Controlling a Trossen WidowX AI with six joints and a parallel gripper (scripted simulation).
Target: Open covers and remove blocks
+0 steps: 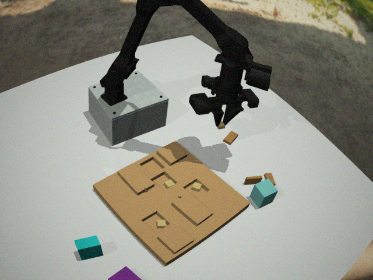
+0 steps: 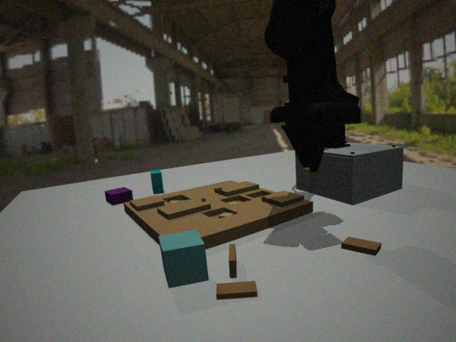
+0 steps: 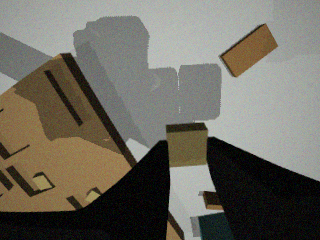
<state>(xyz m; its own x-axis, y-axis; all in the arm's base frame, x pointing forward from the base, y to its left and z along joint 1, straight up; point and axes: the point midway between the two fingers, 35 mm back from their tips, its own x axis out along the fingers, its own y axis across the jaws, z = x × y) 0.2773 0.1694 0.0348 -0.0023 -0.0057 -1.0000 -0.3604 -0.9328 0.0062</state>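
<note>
The tan puzzle board is 6 cm ahead of my gripper tip, 21 cm to the right of it and 9 cm below it. Round my gripper tip: teal block 8 cm ahead, 50 cm to the right, 8 cm below; then brown slab 1 cm behind, 9 cm to the left, 10 cm below; then teal cube 21 cm ahead, 2 cm to the right, 8 cm below.
</note>
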